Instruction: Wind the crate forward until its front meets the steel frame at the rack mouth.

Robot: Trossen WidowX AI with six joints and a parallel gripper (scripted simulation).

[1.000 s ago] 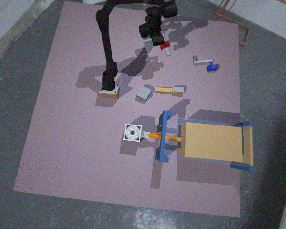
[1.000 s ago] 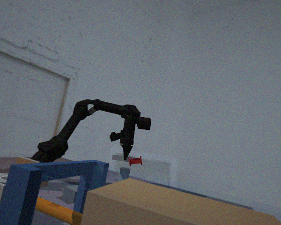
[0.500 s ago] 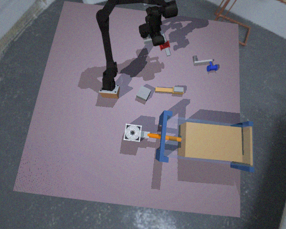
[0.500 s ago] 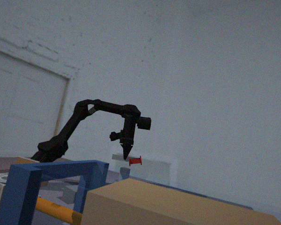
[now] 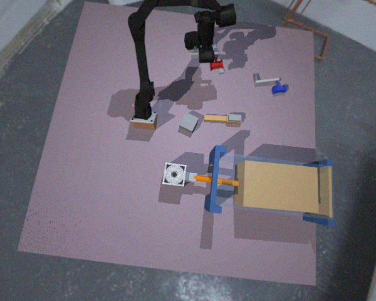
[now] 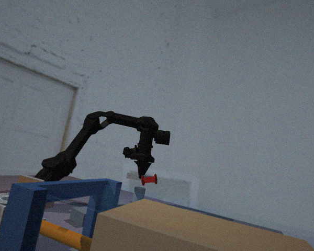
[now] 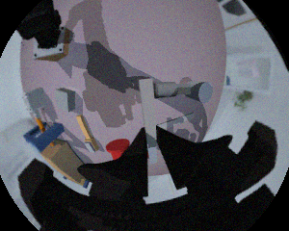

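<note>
Right now the red-knobbed crank handle is 10 mm to the right of my gripper tip and 10 mm ahead of it. Also, from my gripper tip: red knob: 60 mm ahead, 30 mm to the right, 10 mm above; then grey bar: 130 mm below, 110 mm to the left, 60 mm ahead; then wooden-handled tool: 230 mm to the right, 160 mm ahead, 110 mm below.
</note>
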